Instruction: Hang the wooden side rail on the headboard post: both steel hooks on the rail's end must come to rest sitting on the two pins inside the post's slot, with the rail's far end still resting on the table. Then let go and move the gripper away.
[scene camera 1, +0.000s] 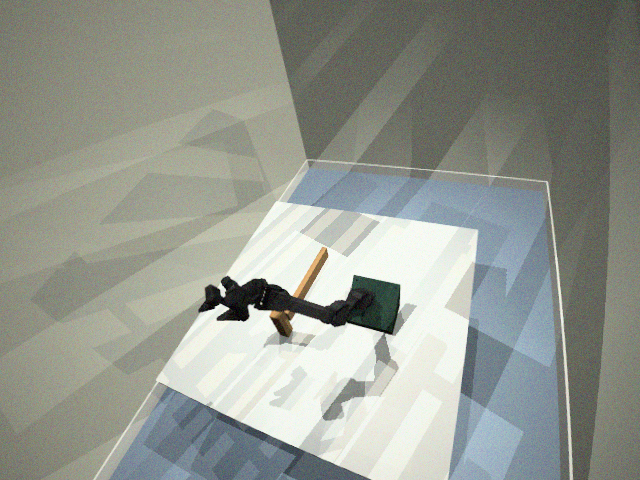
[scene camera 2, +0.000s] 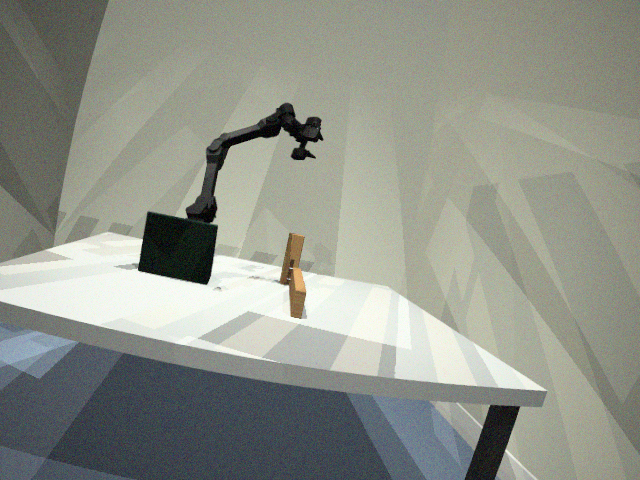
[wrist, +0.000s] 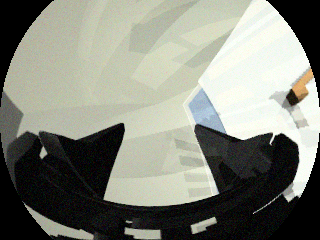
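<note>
Open gripper (scene camera 1: 207, 315), holding nothing. The gripper (scene camera 2: 318, 149) is visible together with a wooden headboard post (scene camera 2: 295, 242). The wrist view also shows the gripper (wrist: 160, 127).
</note>
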